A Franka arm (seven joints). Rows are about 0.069 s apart.
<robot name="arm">
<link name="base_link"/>
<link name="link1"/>
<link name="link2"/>
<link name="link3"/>
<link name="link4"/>
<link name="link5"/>
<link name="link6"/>
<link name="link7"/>
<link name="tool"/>
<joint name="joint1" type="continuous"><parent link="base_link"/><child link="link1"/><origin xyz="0 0 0.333" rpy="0 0 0"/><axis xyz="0 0 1"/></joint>
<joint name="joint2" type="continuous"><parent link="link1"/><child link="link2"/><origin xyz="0 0 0" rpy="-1.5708 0 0"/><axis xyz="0 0 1"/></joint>
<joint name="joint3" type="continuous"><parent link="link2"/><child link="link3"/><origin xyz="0 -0.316 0" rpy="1.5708 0 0"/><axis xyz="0 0 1"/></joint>
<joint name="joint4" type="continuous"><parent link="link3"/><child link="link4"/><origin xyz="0.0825 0 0" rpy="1.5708 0 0"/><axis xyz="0 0 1"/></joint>
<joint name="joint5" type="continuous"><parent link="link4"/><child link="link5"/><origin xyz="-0.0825 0.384 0" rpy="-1.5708 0 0"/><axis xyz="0 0 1"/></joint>
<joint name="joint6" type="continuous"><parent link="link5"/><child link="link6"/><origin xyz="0 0 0" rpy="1.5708 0 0"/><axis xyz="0 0 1"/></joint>
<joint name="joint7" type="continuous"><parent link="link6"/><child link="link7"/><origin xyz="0.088 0 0" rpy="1.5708 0 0"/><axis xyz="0 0 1"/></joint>
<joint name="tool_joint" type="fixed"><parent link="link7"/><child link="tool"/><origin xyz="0 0 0.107" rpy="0 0 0"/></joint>
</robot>
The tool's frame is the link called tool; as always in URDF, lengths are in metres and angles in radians. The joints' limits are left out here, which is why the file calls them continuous.
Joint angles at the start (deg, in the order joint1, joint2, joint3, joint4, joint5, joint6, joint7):
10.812, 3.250, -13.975, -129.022, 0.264, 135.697, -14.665
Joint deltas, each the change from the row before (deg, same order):
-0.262, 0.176, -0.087, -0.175, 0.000, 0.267, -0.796
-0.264, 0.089, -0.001, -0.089, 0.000, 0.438, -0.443
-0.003, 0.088, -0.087, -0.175, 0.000, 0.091, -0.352
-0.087, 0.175, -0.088, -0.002, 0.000, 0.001, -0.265
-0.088, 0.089, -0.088, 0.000, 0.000, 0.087, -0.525
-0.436, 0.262, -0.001, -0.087, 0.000, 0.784, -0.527
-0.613, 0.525, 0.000, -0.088, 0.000, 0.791, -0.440
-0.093, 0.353, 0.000, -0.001, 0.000, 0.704, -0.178
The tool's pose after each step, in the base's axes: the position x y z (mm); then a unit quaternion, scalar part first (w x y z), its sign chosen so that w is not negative. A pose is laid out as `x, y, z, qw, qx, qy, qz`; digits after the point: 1 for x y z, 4 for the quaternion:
532.8, -32.3, 343.4, 0.0105, 0.9942, 0.1029, 0.0287
532.9, -34.8, 342.7, 0.0112, 0.9940, 0.1044, 0.0309
532.1, -35.6, 340.7, 0.0113, 0.9938, 0.1067, 0.0294
532.0, -37.2, 339.2, 0.0116, 0.9937, 0.1075, 0.0278
532.1, -38.8, 338.5, 0.0120, 0.9934, 0.1106, 0.0277
532.7, -42.9, 336.8, 0.0136, 0.9932, 0.1114, 0.0313
533.1, -48.7, 332.7, 0.0153, 0.9933, 0.1100, 0.0326
534.3, -49.7, 330.7, 0.0168, 0.9931, 0.1108, 0.0355

